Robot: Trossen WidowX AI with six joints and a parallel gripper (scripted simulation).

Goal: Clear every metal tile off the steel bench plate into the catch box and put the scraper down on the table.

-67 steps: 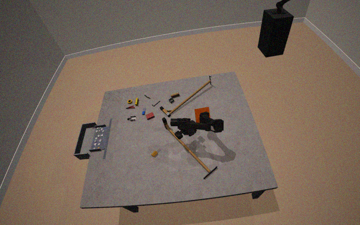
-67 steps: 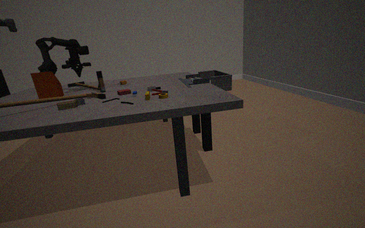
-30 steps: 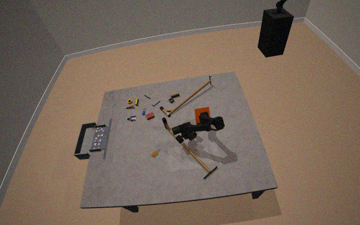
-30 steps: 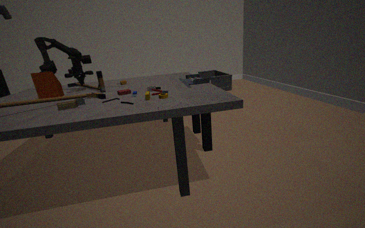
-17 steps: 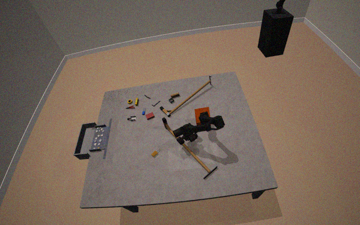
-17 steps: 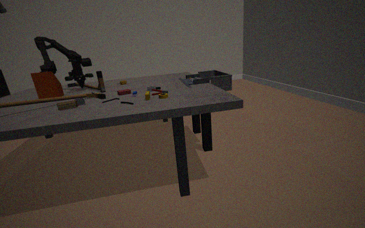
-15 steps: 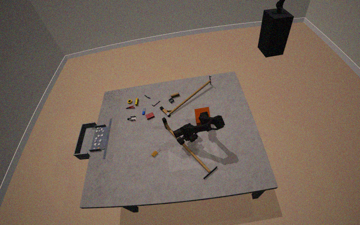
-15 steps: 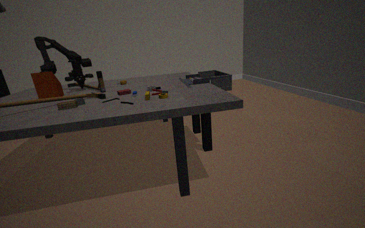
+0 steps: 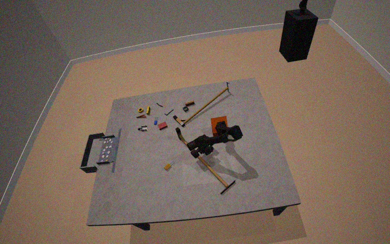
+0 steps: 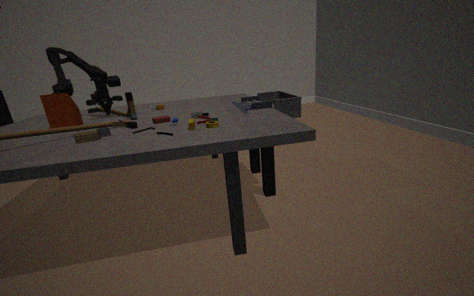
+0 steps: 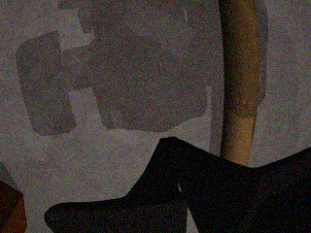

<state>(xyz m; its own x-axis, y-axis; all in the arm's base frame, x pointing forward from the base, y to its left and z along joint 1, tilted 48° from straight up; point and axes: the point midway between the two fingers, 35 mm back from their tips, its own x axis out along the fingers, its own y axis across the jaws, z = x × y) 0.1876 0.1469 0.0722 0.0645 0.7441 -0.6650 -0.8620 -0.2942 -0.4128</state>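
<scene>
The long scraper lies 5 cm to the left of my gripper tip, 5 cm above it and 2 cm ahead of it. From my gripper tip the other things lie so: blue piece: 44 cm to the right, 38 cm ahead, 1 cm below; yellow screwdriver: 29 cm ahead, 5 cm to the left; red block: 36 cm to the right, 31 cm ahead.
</scene>
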